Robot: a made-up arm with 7 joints.
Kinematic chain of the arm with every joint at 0, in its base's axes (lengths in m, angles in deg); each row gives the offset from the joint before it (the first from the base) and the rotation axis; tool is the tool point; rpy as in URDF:
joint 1: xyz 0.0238 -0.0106 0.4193 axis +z
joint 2: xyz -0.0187 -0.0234 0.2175 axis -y
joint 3: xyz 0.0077 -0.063 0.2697 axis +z
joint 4: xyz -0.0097 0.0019 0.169 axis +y
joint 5: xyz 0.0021 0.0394 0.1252 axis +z
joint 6: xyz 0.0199 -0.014 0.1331 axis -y
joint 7: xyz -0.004 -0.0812 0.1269 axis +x
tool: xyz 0.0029 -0.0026 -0.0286 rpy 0 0 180
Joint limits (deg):
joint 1: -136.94..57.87
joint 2: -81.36..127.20
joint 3: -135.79..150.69
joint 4: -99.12..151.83
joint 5: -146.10..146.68
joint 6: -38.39..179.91
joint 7: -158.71..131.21
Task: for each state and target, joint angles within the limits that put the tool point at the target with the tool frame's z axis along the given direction. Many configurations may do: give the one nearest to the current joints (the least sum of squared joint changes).
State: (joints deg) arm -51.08 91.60 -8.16 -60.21 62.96 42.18 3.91
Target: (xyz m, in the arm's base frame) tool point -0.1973 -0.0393 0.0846 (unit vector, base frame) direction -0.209 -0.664 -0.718
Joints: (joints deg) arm -30.74 127.01 5.00 -98.08 72.37 34.55 34.86
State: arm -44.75 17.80 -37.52 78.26 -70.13 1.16 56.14
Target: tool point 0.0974 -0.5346 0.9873 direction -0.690 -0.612 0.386
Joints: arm -46.51 -21.58 -31.60 79.51 -23.49 -13.05 66.06
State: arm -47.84 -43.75 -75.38 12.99 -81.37 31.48 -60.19
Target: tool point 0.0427 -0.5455 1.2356 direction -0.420 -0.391 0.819
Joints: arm -83.00 -37.97 -104.43 10.04 -104.28 -1.51 -21.73
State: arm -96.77 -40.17 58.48 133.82 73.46 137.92 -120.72
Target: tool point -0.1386 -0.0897 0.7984 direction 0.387 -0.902 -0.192
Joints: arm -114.08 -44.40 43.02 144.41 102.45 131.58 -114.84
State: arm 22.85 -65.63 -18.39 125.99 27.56 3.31 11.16
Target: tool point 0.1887 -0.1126 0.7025 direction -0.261 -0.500 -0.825
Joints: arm 32.05 -21.31 -37.08 148.70 12.07 -24.04 24.03
